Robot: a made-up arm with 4 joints. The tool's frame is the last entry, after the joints. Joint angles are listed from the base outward. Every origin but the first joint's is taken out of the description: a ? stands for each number. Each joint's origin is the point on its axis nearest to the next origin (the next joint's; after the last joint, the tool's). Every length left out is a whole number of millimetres.
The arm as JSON. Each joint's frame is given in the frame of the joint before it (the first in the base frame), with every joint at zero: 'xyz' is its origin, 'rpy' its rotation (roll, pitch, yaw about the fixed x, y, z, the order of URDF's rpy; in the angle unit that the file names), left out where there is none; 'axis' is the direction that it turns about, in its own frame. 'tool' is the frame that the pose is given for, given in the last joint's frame.
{
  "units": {
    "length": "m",
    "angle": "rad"
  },
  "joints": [
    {
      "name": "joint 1",
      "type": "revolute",
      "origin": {
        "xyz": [
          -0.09,
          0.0,
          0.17
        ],
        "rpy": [
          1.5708,
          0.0,
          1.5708
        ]
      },
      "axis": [
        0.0,
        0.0,
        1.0
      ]
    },
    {
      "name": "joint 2",
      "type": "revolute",
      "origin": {
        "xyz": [
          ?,
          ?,
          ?
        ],
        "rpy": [
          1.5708,
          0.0,
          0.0
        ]
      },
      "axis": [
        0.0,
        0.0,
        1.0
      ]
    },
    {
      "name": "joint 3",
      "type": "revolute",
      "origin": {
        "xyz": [
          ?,
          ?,
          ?
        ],
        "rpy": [
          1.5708,
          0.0,
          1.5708
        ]
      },
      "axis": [
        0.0,
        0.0,
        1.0
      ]
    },
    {
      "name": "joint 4",
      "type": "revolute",
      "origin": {
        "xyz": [
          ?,
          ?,
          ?
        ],
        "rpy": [
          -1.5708,
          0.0,
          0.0
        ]
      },
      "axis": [
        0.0,
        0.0,
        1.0
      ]
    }
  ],
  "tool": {
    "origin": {
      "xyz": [
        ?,
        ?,
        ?
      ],
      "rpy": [
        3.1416,
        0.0,
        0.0
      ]
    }
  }
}
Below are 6 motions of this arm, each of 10 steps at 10 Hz.
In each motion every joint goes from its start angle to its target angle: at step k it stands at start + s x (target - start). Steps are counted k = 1, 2, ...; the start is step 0. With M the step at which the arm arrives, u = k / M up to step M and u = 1 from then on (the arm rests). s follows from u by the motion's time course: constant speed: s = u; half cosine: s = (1 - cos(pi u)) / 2; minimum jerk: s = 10 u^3 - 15 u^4 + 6 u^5.
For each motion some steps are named. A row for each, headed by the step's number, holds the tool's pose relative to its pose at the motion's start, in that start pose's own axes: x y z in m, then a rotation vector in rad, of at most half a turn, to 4 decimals.
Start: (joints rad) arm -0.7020 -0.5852 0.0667 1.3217
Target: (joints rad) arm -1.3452 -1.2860 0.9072 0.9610
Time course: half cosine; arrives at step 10
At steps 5, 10:
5: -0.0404 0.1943 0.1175 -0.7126 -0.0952 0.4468
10: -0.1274 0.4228 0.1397 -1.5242 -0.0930 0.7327

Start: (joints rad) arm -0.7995 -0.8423 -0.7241 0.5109
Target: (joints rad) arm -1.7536 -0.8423 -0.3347 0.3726
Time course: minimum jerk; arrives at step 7
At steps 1, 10:
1: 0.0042 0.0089 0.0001 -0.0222 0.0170 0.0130
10: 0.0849 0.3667 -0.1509 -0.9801 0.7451 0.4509

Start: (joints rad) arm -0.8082 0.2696 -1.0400 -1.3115
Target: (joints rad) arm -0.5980 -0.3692 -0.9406 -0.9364
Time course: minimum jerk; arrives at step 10
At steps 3, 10:
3: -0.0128 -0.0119 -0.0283 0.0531 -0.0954 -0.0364
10: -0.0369 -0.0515 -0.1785 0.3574 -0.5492 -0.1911

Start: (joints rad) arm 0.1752 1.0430 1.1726 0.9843
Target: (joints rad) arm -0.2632 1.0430 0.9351 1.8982
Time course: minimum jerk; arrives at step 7
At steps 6, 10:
6: -0.1287 -0.0086 -0.1679 0.6081 -0.1991 -1.0530
10: -0.1313 -0.0072 -0.1726 0.6259 -0.1983 -1.0764

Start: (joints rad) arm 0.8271 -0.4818 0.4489 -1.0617
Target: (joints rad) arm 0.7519 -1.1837 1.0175 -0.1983
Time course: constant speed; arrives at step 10
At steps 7, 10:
7: 0.0233 -0.1190 0.0704 0.0528 0.5340 -0.2193
10: 0.0506 -0.1668 0.1082 -0.0622 0.7850 -0.3240

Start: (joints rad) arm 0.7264 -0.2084 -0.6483 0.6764
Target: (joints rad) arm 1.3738 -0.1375 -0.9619 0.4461
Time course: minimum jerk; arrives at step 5
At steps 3, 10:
3: -0.0231 -0.1721 -0.1208 0.3980 -0.0805 -0.1786
10: -0.0537 -0.2365 -0.1902 0.5510 -0.1390 -0.2868

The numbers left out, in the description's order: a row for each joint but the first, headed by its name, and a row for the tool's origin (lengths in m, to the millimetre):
joint 2: -0.03 0.42 0.0
joint 3: -0.28 -0.08 0.0
joint 4: -0.03 0.07 0.0
tool: 0.06 0.02 0.0

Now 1 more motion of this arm.
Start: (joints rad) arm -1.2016 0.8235 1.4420 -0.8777
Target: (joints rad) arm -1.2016 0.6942 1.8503 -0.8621
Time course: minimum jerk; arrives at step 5
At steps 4, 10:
4: -0.0286 0.0068 0.0270 0.2149 0.3411 -0.0223
10: -0.0303 0.0073 0.0291 0.2279 0.3622 -0.0252

